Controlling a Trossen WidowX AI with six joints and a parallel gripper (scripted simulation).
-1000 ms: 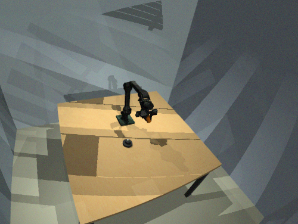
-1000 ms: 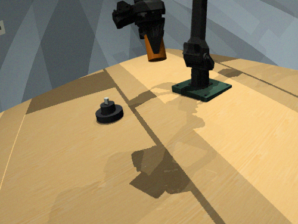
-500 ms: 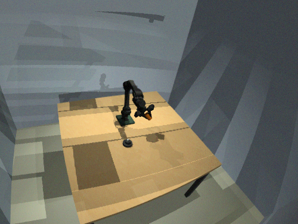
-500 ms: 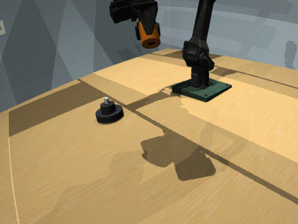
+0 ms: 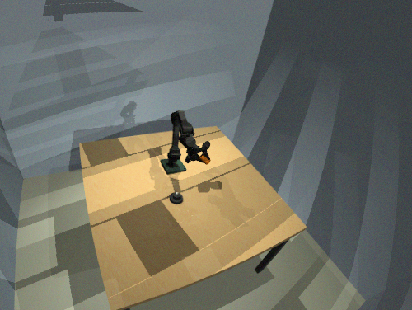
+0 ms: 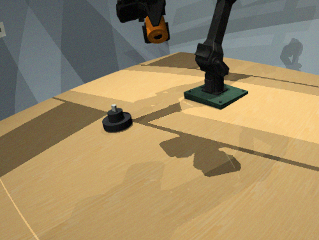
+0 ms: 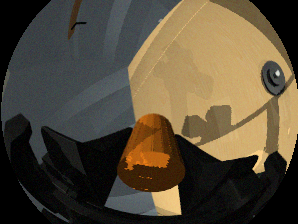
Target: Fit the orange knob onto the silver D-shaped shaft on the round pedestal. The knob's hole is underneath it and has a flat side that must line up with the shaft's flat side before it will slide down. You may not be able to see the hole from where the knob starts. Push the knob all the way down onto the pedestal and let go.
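Now: gripper tip 20 mm to the left of the orange knob, 20 mm below it and 20 mm past it. From my gripper tip the other things lie so: round pedestal (220 mm below, 200 mm to the right, 20 mm ahead).
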